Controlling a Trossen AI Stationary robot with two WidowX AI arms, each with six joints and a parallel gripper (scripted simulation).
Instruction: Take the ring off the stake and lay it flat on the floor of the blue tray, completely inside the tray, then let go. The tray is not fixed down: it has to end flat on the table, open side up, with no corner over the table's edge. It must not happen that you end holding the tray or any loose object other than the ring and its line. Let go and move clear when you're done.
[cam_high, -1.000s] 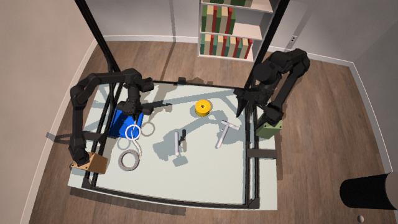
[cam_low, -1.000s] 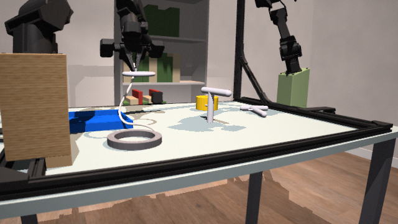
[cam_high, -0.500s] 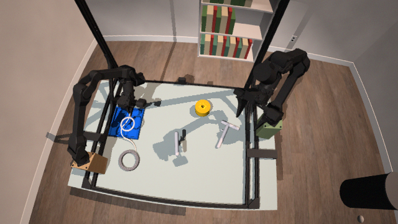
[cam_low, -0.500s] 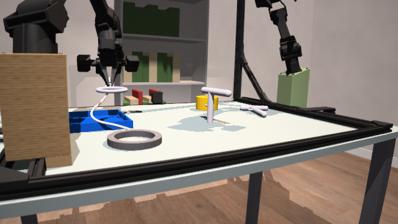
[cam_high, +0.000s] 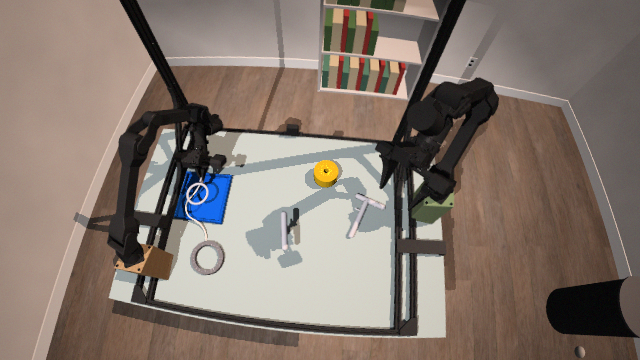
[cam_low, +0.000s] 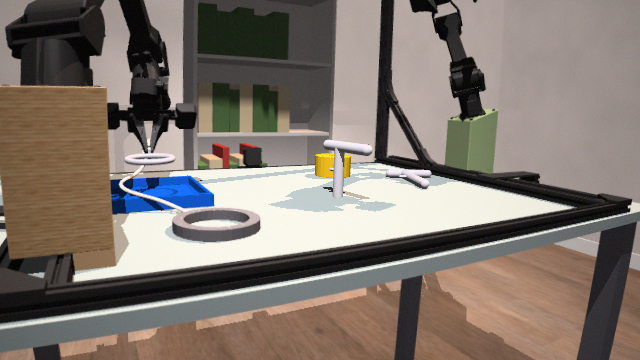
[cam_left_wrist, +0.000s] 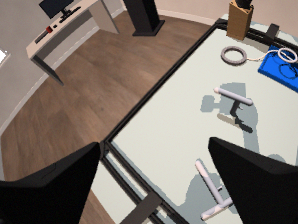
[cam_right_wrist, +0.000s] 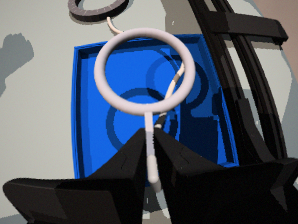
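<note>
Right now my right hand is 90 mm above the blue tray, 60 mm short of it and 30 mm to the left of it.
</note>
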